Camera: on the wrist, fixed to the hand. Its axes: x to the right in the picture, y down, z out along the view.
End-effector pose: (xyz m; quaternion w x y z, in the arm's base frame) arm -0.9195 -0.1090 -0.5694 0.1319 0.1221 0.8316 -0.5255
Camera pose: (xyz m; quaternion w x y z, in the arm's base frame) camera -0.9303 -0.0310 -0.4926 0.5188 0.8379 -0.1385 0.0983
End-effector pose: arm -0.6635 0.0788 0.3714 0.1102 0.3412 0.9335 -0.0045
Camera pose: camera -0.6986 0.0527 0.4723 0.0105 -0.9384 0.3372 -0.0753
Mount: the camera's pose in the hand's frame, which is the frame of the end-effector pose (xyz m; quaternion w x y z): -0.0116 -0.0357 -0.1034 0.0039 0.0382 0.0026 0.9993
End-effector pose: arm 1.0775 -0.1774 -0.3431 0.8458 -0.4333 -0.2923 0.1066
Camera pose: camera 1.1262 -0.2733 -0.3663 0.0859 0.2618 -0.4381 -0.8557
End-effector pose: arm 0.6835 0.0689 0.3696 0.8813 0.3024 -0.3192 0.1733
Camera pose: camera 0.7401 0.1071 0.2834 0.1805 0.2846 0.2945 -0.8943
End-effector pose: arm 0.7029 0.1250 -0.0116 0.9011 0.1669 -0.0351 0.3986
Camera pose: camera 0.7139 0.1284 -0.1210 0.4011 0.0010 0.1493 -0.9038
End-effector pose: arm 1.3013 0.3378 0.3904 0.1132 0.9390 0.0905 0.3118
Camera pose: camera 1.2259 0.3854 0.4549 0.3472 -0.0976 0.9258 -0.1133
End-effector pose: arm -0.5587 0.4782 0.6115 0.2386 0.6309 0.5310 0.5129
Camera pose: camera -0.6660 0.4539 0.6140 0.5371 -0.5408 0.6082 -0.2218
